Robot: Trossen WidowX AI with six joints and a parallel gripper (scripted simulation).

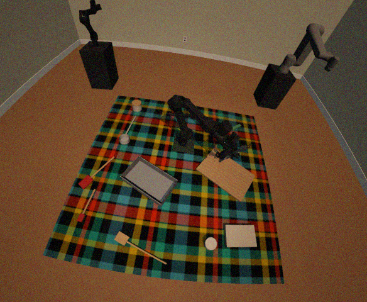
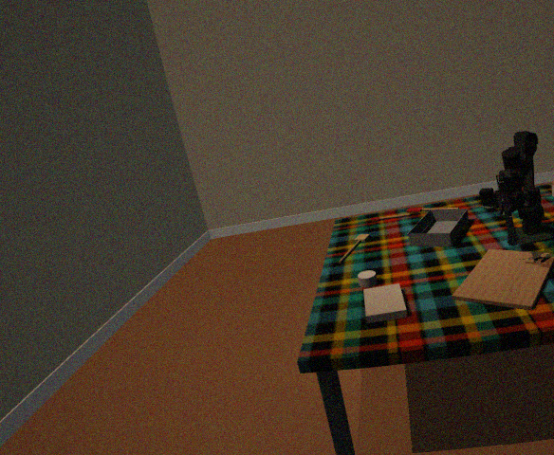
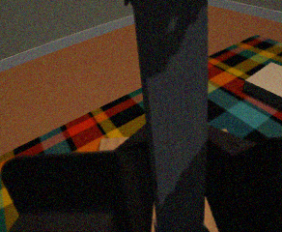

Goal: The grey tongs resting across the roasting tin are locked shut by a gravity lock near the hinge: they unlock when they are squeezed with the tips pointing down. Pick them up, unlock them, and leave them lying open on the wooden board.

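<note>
Right now the wooden board is 21 cm below my gripper tip and 1 cm to the right of it. Also, from my gripper tip: grey roasting tin: 51 cm to the right, 19 cm below, 11 cm ahead; then white tile: 40 cm ahead, 20 cm below, 4 cm to the left; then white disc: 45 cm ahead, 20 cm below, 14 cm to the right.
</note>
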